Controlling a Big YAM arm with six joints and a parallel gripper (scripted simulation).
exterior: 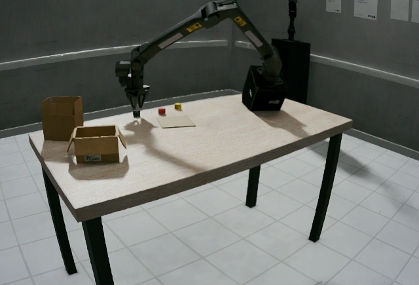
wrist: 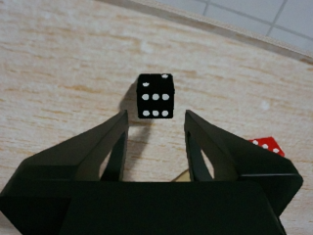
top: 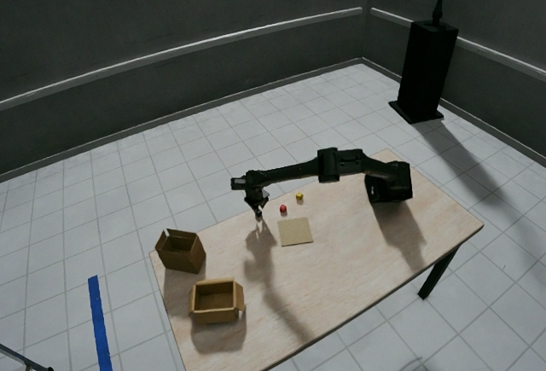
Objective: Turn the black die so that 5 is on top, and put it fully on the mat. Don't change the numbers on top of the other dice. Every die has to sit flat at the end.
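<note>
Right now my hand is 3 cm above the black die. Round my hand: yellow die: 21 cm behind, 5 cm to the right, 3 cm below; then red die: 12 cm behind, 3 cm below; then tan mat: 14 cm to the left, 13 cm behind, 4 cm below.
</note>
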